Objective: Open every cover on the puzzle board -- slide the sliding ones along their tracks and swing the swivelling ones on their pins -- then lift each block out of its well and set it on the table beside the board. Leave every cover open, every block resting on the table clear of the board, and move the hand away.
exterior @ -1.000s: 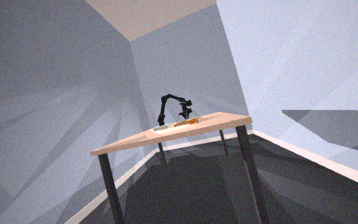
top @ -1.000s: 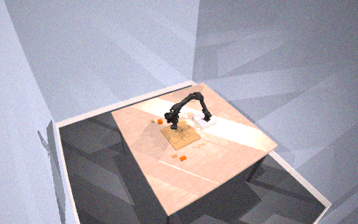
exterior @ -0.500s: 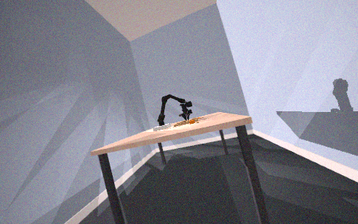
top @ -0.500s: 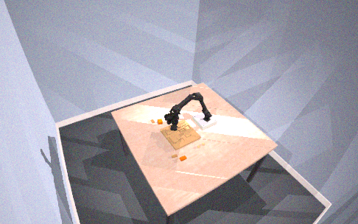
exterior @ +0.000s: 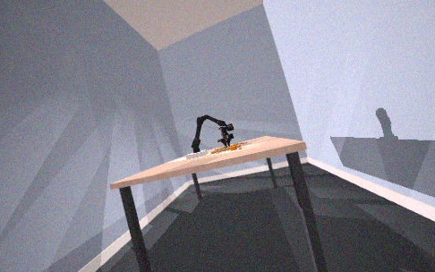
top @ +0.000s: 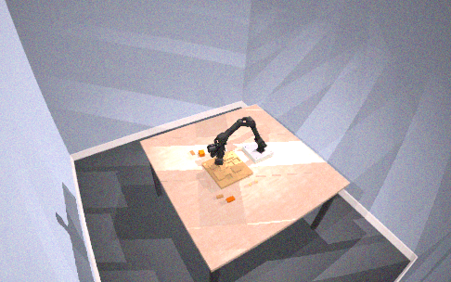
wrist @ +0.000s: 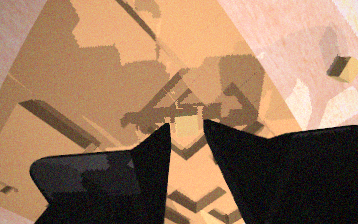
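The tan puzzle board is 60 mm to the left of my gripper tip and 10 mm behind it. Round my gripper tip: orange bit: 300 mm to the left, 180 mm ahead, 10 mm below.
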